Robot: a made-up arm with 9 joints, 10 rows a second.
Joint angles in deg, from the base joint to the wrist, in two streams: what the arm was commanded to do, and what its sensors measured. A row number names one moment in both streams.
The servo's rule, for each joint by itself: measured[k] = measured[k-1] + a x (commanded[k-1-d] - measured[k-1]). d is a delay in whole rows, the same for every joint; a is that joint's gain. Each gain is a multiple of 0.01, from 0.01 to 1. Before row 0 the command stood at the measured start. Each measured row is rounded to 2 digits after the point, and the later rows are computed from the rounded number. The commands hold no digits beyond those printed.
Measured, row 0:
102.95 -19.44 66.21 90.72 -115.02 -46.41 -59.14 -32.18 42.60
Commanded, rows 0 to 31:
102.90 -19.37 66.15 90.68 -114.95 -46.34 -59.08 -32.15 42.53
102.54 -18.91 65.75 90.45 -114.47 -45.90 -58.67 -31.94 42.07
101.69 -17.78 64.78 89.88 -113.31 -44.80 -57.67 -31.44 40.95
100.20 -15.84 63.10 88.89 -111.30 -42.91 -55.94 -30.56 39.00
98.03 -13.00 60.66 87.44 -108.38 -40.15 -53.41 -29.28 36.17
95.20 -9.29 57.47 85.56 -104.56 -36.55 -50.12 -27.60 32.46
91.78 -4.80 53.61 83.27 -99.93 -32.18 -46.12 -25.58 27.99
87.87 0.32 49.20 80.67 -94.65 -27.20 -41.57 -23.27 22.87
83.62 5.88 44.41 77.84 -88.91 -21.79 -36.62 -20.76 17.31
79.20 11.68 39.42 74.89 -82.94 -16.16 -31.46 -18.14 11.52
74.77 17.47 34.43 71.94 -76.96 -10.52 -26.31 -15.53 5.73
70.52 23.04 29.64 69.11 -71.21 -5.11 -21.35 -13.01 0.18
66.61 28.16 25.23 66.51 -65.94 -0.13 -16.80 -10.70 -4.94
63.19 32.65 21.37 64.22 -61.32 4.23 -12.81 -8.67 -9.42
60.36 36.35 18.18 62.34 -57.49 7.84 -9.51 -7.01 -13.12
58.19 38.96 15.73 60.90 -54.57 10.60 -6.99 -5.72 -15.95
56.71 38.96 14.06 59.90 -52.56 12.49 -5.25 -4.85 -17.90
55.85 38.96 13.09 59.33 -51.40 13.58 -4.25 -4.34 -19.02
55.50 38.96 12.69 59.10 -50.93 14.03 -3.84 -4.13 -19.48
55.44 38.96 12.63 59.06 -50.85 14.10 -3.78 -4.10 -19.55
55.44 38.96 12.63 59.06 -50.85 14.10 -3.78 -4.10 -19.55
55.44 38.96 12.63 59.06 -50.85 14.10 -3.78 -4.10 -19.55
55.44 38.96 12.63 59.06 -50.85 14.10 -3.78 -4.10 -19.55
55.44 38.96 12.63 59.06 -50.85 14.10 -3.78 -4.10 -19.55
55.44 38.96 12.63 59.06 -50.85 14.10 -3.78 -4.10 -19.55
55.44 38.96 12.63 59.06 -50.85 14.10 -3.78 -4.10 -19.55
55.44 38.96 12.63 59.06 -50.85 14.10 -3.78 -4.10 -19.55
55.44 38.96 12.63 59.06 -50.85 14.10 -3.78 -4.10 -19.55
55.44 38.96 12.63 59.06 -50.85 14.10 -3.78 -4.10 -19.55
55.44 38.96 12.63 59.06 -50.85 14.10 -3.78 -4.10 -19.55
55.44 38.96 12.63 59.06 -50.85 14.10 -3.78 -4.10 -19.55
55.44 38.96 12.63 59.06 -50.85 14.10 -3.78 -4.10 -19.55
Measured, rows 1 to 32:
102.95 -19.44 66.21 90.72 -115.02 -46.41 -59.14 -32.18 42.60
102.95 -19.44 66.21 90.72 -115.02 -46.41 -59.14 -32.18 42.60
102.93 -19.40 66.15 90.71 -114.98 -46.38 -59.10 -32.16 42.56
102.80 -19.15 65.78 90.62 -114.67 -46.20 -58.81 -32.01 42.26
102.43 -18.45 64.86 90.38 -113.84 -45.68 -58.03 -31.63 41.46
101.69 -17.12 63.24 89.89 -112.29 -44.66 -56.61 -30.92 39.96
100.48 -15.02 60.87 89.08 -109.90 -42.99 -54.43 -29.84 37.65
98.74 -12.10 57.74 87.92 -106.64 -40.61 -51.50 -28.36 34.48
96.44 -8.38 53.94 86.39 -102.55 -37.49 -47.84 -26.53 30.52
93.61 -3.94 49.58 84.50 -97.73 -33.68 -43.58 -24.38 25.85
90.31 1.07 44.82 82.30 -92.35 -29.28 -38.85 -21.99 20.64
86.64 6.48 39.85 79.85 -86.61 -24.43 -33.82 -19.45 15.08
82.72 12.08 34.86 77.24 -80.72 -19.28 -28.71 -16.86 9.38
78.69 17.67 30.06 74.56 -74.92 -14.04 -23.71 -14.32 3.77
74.70 23.02 25.62 71.90 -69.44 -8.89 -19.01 -11.93 -1.54
70.90 27.93 21.71 69.37 -64.49 -4.04 -14.79 -9.78 -6.35
67.42 32.22 18.46 67.05 -60.22 0.36 -11.20 -7.95 -10.48
64.37 35.66 15.95 65.02 -56.77 4.15 -8.34 -6.48 -13.82
61.84 37.34 14.21 63.33 -54.20 7.24 -6.24 -5.40 -16.31
59.86 38.17 13.18 62.01 -52.49 9.59 -4.89 -4.70 -17.96
58.42 38.57 12.73 61.05 -51.54 11.23 -4.18 -4.32 -18.89
57.44 38.77 12.64 60.39 -51.12 12.29 -3.91 -4.17 -19.29
56.78 38.87 12.63 59.95 -50.96 12.96 -3.82 -4.12 -19.45
56.34 38.92 12.63 59.66 -50.89 13.38 -3.79 -4.11 -19.51
56.04 38.94 12.63 59.46 -50.87 13.65 -3.78 -4.10 -19.53
55.84 38.95 12.63 59.33 -50.86 13.82 -3.78 -4.10 -19.54
55.71 38.96 12.63 59.24 -50.85 13.92 -3.78 -4.10 -19.55
55.62 38.96 12.63 59.18 -50.85 13.99 -3.78 -4.10 -19.55
55.56 38.96 12.63 59.14 -50.85 14.03 -3.78 -4.10 -19.55
55.52 38.96 12.63 59.11 -50.85 14.06 -3.78 -4.10 -19.55
55.49 38.96 12.63 59.09 -50.85 14.07 -3.78 -4.10 -19.55
55.47 38.96 12.63 59.08 -50.85 14.08 -3.78 -4.10 -19.55
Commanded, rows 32 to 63:
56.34 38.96 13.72 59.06 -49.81 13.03 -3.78 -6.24 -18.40
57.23 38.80 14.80 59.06 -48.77 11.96 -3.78 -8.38 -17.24
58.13 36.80 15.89 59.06 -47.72 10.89 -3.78 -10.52 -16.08
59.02 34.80 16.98 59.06 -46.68 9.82 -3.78 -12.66 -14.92
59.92 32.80 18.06 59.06 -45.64 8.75 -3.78 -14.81 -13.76
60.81 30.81 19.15 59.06 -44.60 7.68 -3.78 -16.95 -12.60
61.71 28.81 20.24 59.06 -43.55 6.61 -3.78 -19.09 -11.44
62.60 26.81 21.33 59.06 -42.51 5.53 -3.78 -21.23 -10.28
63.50 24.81 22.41 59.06 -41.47 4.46 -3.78 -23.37 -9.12
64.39 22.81 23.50 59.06 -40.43 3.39 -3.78 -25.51 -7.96
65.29 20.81 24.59 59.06 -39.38 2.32 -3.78 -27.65 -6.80
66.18 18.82 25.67 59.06 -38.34 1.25 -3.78 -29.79 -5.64
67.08 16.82 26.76 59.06 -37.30 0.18 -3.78 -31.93 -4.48
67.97 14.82 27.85 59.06 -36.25 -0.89 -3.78 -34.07 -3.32
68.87 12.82 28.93 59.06 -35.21 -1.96 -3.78 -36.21 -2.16
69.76 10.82 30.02 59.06 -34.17 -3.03 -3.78 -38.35 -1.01
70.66 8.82 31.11 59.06 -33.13 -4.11 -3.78 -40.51 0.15
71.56 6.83 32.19 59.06 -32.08 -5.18 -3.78 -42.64 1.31
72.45 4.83 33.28 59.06 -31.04 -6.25 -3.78 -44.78 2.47
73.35 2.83 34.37 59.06 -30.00 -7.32 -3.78 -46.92 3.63
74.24 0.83 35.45 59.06 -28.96 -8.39 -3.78 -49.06 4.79
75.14 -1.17 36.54 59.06 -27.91 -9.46 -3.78 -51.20 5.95
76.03 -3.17 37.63 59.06 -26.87 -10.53 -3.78 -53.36 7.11
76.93 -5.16 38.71 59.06 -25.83 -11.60 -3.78 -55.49 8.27
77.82 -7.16 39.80 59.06 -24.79 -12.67 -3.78 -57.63 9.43
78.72 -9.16 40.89 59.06 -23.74 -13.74 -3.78 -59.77 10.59
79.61 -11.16 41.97 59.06 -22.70 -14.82 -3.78 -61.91 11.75
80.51 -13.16 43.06 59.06 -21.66 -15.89 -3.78 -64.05 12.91
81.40 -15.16 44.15 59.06 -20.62 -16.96 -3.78 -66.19 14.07
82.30 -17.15 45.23 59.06 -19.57 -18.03 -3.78 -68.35 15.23
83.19 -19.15 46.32 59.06 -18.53 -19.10 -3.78 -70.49 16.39
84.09 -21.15 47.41 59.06 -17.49 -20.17 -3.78 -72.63 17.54
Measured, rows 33 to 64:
55.46 38.96 12.63 59.07 -50.85 14.09 -3.78 -4.10 -19.55
55.45 38.96 12.63 59.07 -50.85 14.09 -3.78 -4.10 -19.55
55.74 38.96 13.63 59.07 -50.22 13.70 -3.78 -5.51 -18.85
56.23 38.88 14.71 59.07 -49.34 13.06 -3.78 -7.40 -17.87
56.86 37.82 15.80 59.07 -48.35 12.26 -3.78 -9.46 -16.78
57.57 36.28 16.89 59.07 -47.33 11.36 -3.78 -11.57 -15.65
58.35 34.51 17.97 59.07 -46.30 10.39 -3.78 -13.71 -14.50
59.16 32.62 19.06 59.07 -45.26 9.39 -3.78 -15.85 -13.34
60.00 30.68 20.15 59.07 -44.22 8.36 -3.78 -17.99 -12.18
60.86 28.71 21.24 59.07 -43.18 7.31 -3.78 -20.13 -11.02
61.73 26.72 22.32 59.07 -42.14 6.26 -3.78 -22.27 -9.86
62.61 24.73 23.41 59.07 -41.10 5.20 -3.78 -24.41 -8.70
63.49 22.73 24.50 59.07 -40.05 4.13 -3.78 -26.55 -7.54
64.38 20.74 25.58 59.07 -39.01 3.06 -3.78 -28.69 -6.38
65.27 18.74 26.67 59.07 -37.97 1.99 -3.78 -30.83 -5.22
66.16 16.74 27.76 59.07 -36.92 0.92 -3.78 -32.97 -4.06
67.05 14.74 28.84 59.07 -35.88 -0.15 -3.78 -35.11 -2.90
67.94 12.74 29.93 59.07 -34.84 -1.22 -3.78 -37.25 -1.75
68.84 10.74 31.02 59.07 -33.80 -2.29 -3.78 -39.40 -0.59
69.74 8.75 32.10 59.07 -32.75 -3.36 -3.78 -41.54 0.57
70.63 6.75 33.19 59.07 -31.71 -4.43 -3.78 -43.68 1.73
71.53 4.75 34.28 59.07 -30.67 -5.50 -3.78 -45.82 2.89
72.42 2.75 35.36 59.07 -29.63 -6.57 -3.78 -47.96 4.05
73.32 0.75 36.45 59.07 -28.58 -7.64 -3.78 -50.10 5.21
74.21 -1.25 37.54 59.07 -27.54 -8.71 -3.78 -52.25 6.37
75.11 -3.24 38.62 59.07 -26.50 -9.78 -3.78 -54.39 7.53
76.00 -5.24 39.71 59.07 -25.46 -10.85 -3.78 -56.53 8.69
76.90 -7.24 40.80 59.07 -24.41 -11.92 -3.78 -58.67 9.85
77.79 -9.24 41.88 59.07 -23.37 -12.99 -3.78 -60.81 11.01
78.69 -11.24 42.97 59.07 -22.33 -14.06 -3.78 -62.95 12.17
79.58 -13.24 44.06 59.07 -21.29 -15.13 -3.78 -65.09 13.33
80.48 -15.23 45.14 59.07 -20.24 -16.20 -3.78 -67.24 14.49

